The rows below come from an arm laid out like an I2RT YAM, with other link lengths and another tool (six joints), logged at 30 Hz.
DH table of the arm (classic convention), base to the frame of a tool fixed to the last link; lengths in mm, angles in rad. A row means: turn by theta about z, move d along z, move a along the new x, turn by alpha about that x. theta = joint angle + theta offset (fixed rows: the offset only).
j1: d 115.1  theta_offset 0  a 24  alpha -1.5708
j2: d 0  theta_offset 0  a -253.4  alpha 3.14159
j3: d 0  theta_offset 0.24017  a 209.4  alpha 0
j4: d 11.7  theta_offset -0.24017  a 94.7  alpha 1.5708
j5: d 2.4  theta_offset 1.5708  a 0  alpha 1.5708
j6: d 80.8  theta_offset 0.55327  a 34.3  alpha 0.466
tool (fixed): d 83.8  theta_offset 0  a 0  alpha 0
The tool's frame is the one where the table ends.
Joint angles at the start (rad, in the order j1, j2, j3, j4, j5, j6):
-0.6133, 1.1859, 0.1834, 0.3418, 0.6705, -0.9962
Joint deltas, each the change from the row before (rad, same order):
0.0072, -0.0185, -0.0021, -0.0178, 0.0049, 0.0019
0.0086, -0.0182, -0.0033, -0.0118, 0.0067, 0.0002
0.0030, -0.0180, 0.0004, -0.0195, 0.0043, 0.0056
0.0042, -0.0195, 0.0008, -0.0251, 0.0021, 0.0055
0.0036, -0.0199, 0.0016, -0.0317, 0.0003, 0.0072
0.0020, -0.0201, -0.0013, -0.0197, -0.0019, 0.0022
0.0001, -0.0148, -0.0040, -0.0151, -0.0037, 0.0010
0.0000, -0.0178, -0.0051, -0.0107, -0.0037, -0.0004
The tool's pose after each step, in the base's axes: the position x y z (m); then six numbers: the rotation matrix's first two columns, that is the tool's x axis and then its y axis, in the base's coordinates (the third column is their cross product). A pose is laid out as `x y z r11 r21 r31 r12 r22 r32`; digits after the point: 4 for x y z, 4 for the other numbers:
0.1531 -0.2530 0.1154 -0.5529 -0.4755 0.6843 -0.6650 -0.2430 -0.7062
0.1528 -0.2509 0.1169 -0.5516 -0.4738 0.6865 -0.6639 -0.2487 -0.7052
0.1513 -0.2497 0.1180 -0.5547 -0.4716 0.6854 -0.6630 -0.2472 -0.7067
0.1500 -0.2481 0.1184 -0.5548 -0.4732 0.6843 -0.6629 -0.2454 -0.7073
0.1484 -0.2462 0.1177 -0.5533 -0.4777 0.6824 -0.6646 -0.2407 -0.7073
0.1472 -0.2446 0.1182 -0.5533 -0.4803 0.6806 -0.6628 -0.2410 -0.7090
0.1458 -0.2432 0.1171 -0.5511 -0.4847 0.6792 -0.6632 -0.2395 -0.7091
0.1445 -0.2418 0.1171 -0.5514 -0.4869 0.6774 -0.6606 -0.2410 -0.7110

